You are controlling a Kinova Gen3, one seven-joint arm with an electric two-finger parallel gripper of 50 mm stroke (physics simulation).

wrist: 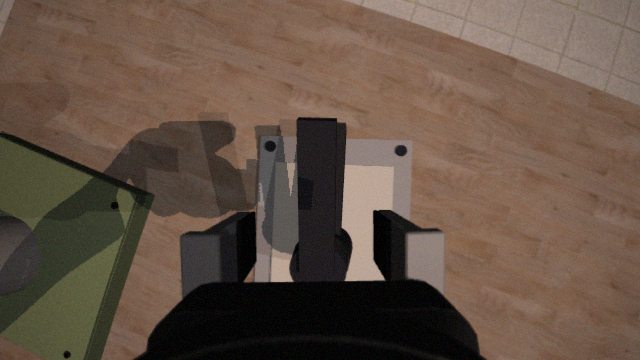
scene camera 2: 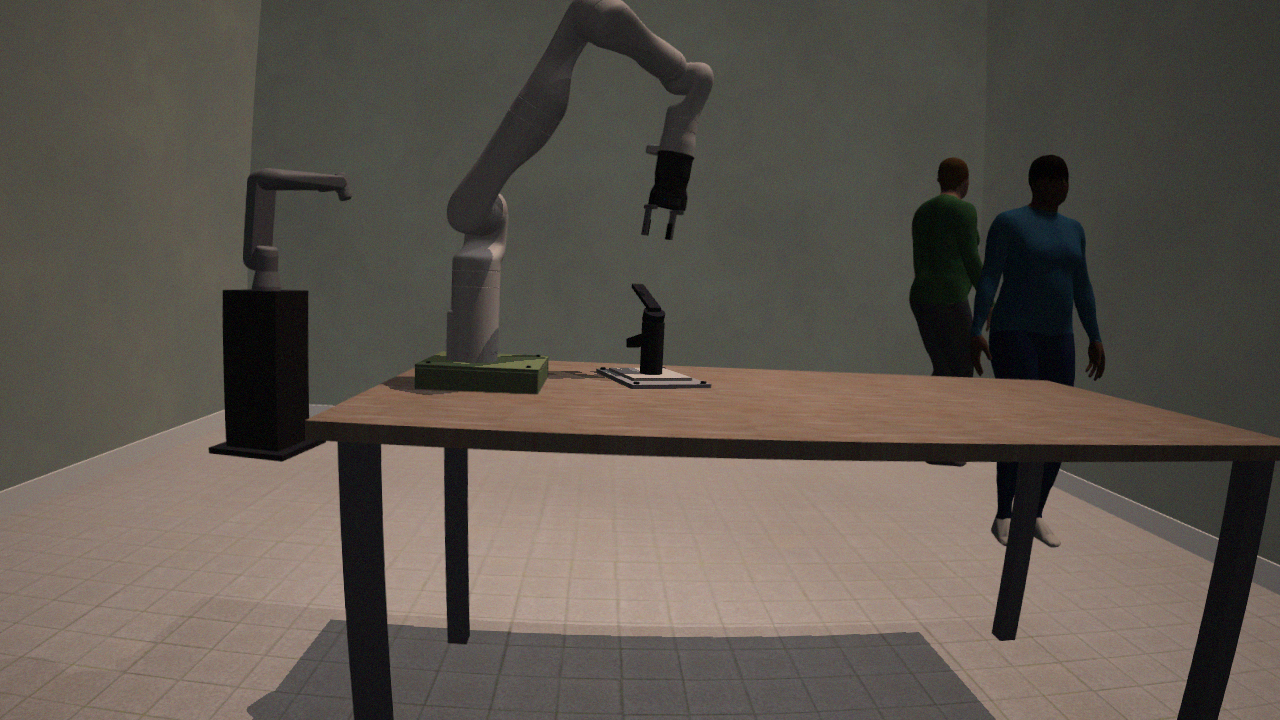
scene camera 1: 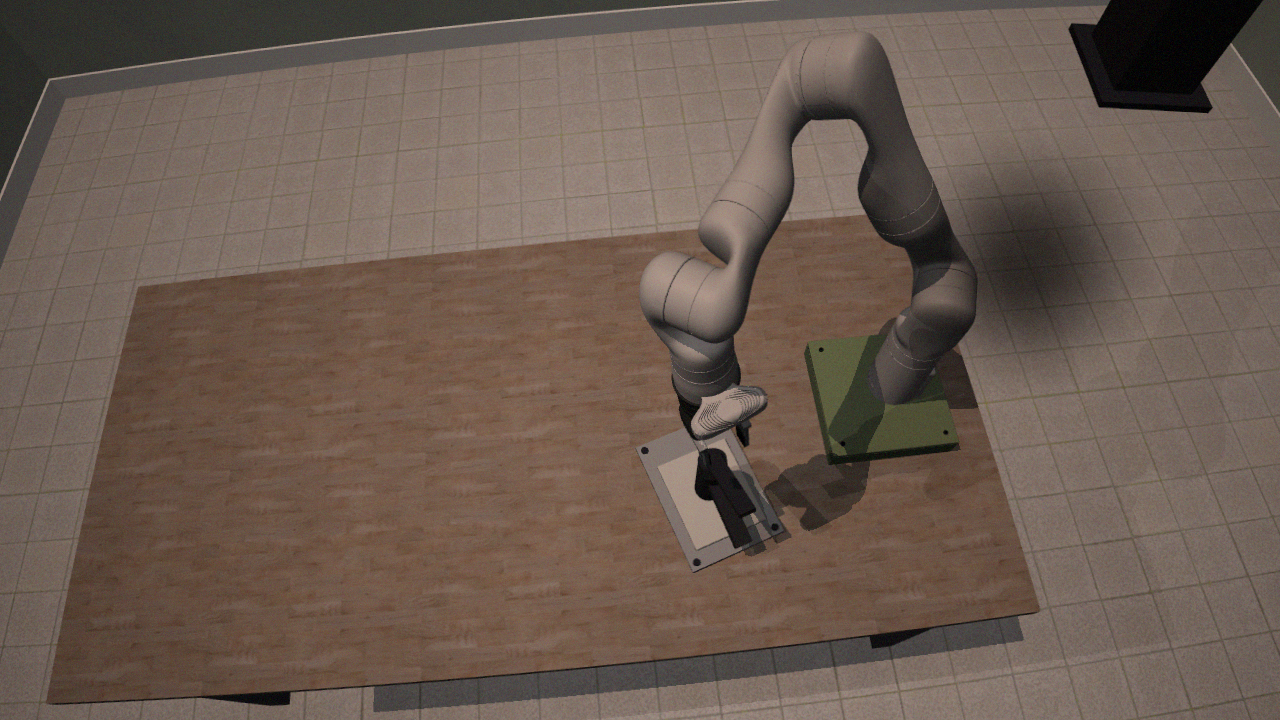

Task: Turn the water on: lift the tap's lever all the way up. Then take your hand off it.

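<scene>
The black tap [scene camera 1: 713, 479] [scene camera 2: 652, 347] stands upright on a grey and cream base plate [scene camera 1: 669, 503] [scene camera 2: 671, 385] [wrist: 402, 190]. Its flat lever [scene camera 1: 735, 492] [scene camera 2: 644, 296] [wrist: 317, 190] slopes steeply upward from the top of the body, its free end well above the spout [scene camera 2: 634, 341]. In the wrist view the lever covers most of the spout. My gripper [scene camera 2: 657, 236] [wrist: 314, 236] is open and empty, pointing down. It hangs above the tap with a clear gap to the lever, touching nothing. No water shows.
The green base block [scene camera 1: 841, 367] [scene camera 2: 481, 374] [wrist: 90, 280] of my arm is beside the tap on the wooden table [scene camera 1: 358, 447] [scene camera 2: 850, 411]. Two people [scene camera 2: 944, 241] [scene camera 2: 1038, 268] stand beyond the table. Another arm [scene camera 2: 261, 219] stands on a black pedestal [scene camera 2: 265, 367] [scene camera 1: 1154, 44].
</scene>
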